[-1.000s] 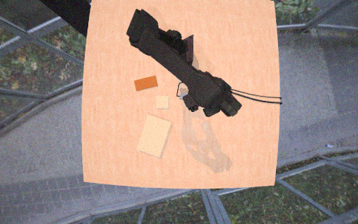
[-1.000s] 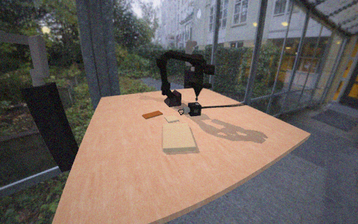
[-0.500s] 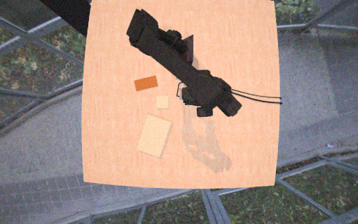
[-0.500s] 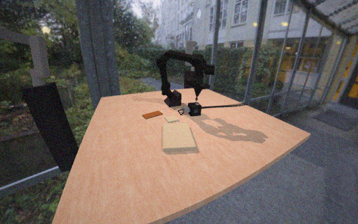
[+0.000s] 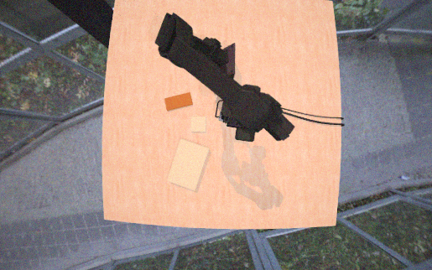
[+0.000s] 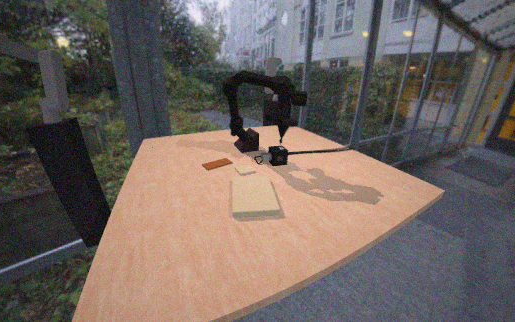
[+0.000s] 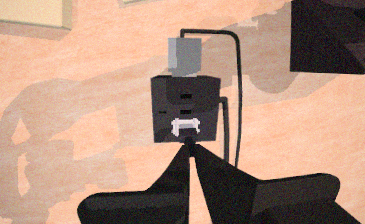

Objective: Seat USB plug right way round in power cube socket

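Now: the dark USB plug 2 cm below my gripper tip. Round my gripper tip: small pale block: 20 cm to the right, 13 cm below; orange tile: 29 cm to the right, 13 cm below, 12 cm behind; USB socket: 7 cm below, 1 cm to the left.
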